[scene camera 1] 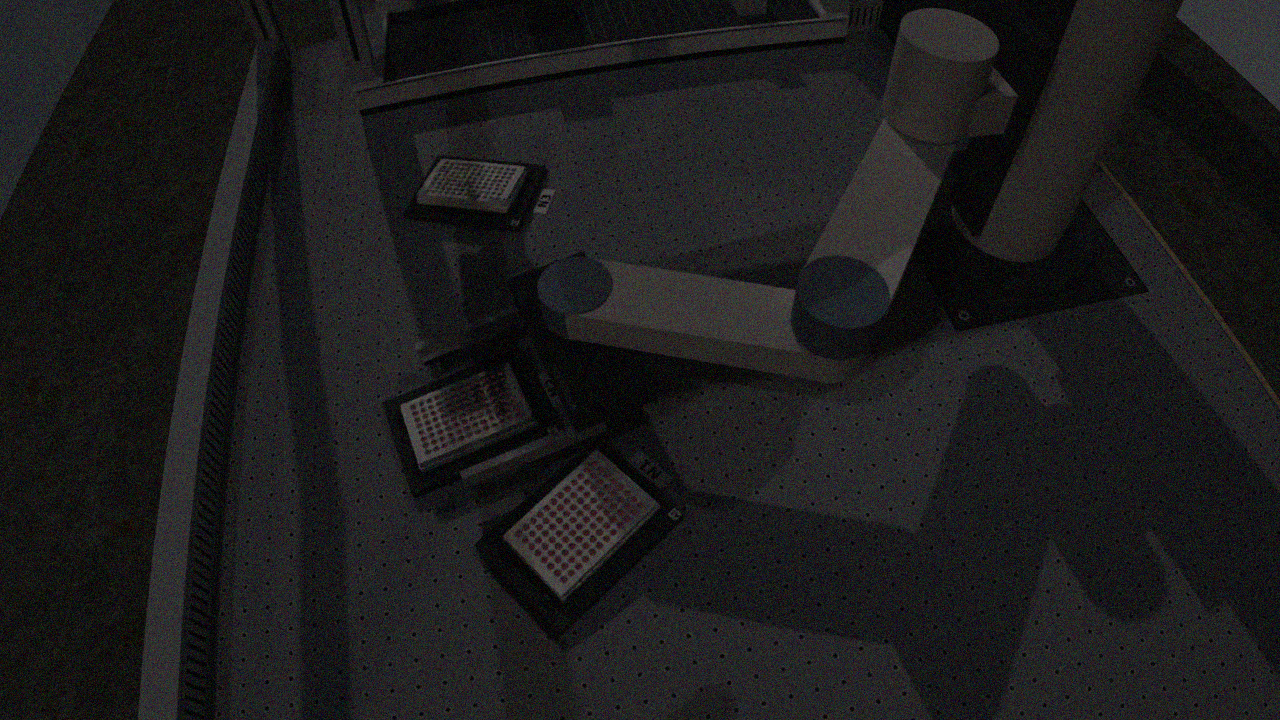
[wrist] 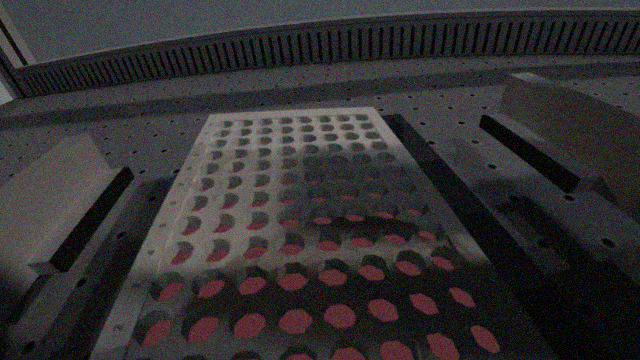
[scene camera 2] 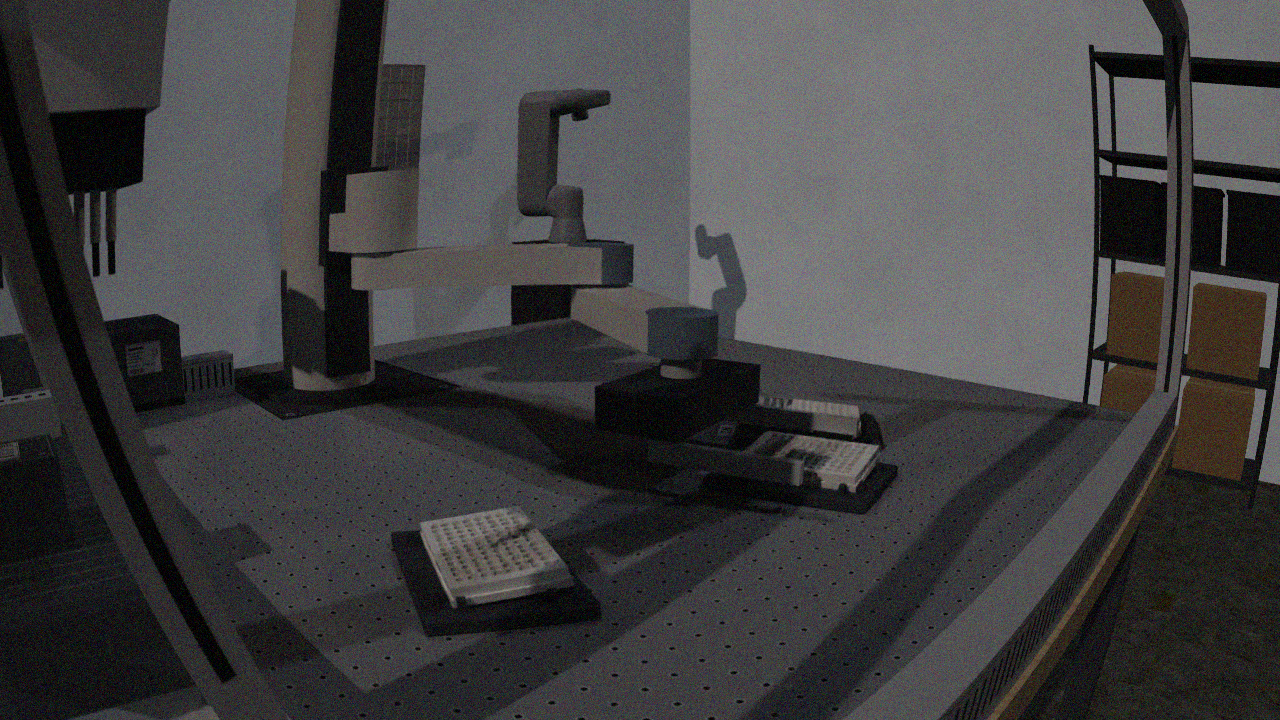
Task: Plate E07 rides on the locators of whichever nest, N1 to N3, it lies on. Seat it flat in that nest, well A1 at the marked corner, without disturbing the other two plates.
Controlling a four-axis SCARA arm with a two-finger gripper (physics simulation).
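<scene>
A white 96-well plate (scene camera 1: pixel 467 416) (scene camera 2: pixel 834 458) (wrist: pixel 280 200) with red wells lies on dark nest N2 (scene camera 1: pixel 402 461) (scene camera 2: pixel 884 483) (wrist: pixel 425 160). In the wrist view, nest shows along its right side and hardly along its left. My gripper (scene camera 1: pixel 447 411) (scene camera 2: pixel 834 447) (wrist: pixel 306 123) is open and low over it, one finger on each long side, both apart from it. A second plate (scene camera 1: pixel 581 523) (scene camera 2: pixel 810 413) lies on nest N1 (scene camera 1: pixel 528 598); a third (scene camera 1: pixel 472 181) (scene camera 2: pixel 496 550) lies on nest N3 (scene camera 1: pixel 532 192) (scene camera 2: pixel 413 568). No plate name is readable; slight tilt cannot be judged.
Nest N1 is close beside the finger on that side. The label N3 (scene camera 1: pixel 544 200) stands beside its nest. A slotted rail (scene camera 1: pixel 210 438) (wrist: pixel 320 42) runs along the table edge. The arm's column (scene camera 1: pixel 1051 152) (scene camera 2: pixel 304 197) stands on a dark base plate.
</scene>
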